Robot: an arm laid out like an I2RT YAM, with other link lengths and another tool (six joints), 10 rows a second.
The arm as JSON. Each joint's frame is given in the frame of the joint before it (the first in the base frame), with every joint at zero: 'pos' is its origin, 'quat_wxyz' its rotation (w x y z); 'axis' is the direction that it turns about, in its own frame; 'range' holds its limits. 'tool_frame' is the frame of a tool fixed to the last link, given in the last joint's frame.
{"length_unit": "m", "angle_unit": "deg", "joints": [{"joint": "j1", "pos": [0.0, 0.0, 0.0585], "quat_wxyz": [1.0, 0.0, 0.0, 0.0], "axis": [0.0, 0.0, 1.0], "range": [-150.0, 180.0]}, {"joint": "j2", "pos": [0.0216, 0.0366, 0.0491], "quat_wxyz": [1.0, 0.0, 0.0, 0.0], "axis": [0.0, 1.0, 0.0], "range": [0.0, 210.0]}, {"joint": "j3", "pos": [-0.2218, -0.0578, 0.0], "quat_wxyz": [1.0, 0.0, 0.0, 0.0], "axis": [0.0, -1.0, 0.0], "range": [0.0, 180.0]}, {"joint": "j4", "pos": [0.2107, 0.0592, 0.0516], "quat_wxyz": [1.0, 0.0, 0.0, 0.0], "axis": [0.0, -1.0, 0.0], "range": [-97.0, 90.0]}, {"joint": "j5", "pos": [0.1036, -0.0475, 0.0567], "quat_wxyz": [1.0, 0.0, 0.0, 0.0], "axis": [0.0, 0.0, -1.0], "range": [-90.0, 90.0]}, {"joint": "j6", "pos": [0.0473, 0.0, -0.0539], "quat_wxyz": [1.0, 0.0, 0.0, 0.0], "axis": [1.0, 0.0, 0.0], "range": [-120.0, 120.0]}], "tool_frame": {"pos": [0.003, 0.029, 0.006], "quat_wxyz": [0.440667, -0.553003, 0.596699, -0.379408]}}
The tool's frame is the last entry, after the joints.
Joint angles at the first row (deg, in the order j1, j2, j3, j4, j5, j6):
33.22, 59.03, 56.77, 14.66, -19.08, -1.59
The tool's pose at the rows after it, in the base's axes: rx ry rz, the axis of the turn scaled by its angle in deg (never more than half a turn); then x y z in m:
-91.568 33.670 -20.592 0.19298 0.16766 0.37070
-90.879 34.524 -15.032 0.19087 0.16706 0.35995
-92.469 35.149 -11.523 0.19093 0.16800 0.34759
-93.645 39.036 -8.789 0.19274 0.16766 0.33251
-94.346 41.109 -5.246 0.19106 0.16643 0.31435
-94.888 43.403 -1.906 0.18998 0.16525 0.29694
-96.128 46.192 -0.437 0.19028 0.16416 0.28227
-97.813 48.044 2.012 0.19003 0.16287 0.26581
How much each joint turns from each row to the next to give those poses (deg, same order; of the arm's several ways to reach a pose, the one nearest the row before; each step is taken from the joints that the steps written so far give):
0.01, -1.08, -3.90, 3.28, -1.13, 6.53
0.08, -0.64, -3.64, 2.90, -1.58, 4.69
0.00, -0.09, -2.19, 0.06, -1.65, 1.64
-0.07, -0.56, -2.49, -1.30, 0.91, 1.87
0.01, -0.89, -4.19, 1.30, -0.54, 2.36
-0.03, -0.53, -3.82, 1.29, -0.35, 2.29
-0.14, -0.37, -2.33, -0.86, 0.49, 0.59
-0.32, 0.05, -2.60, -0.19, -0.92, 0.69

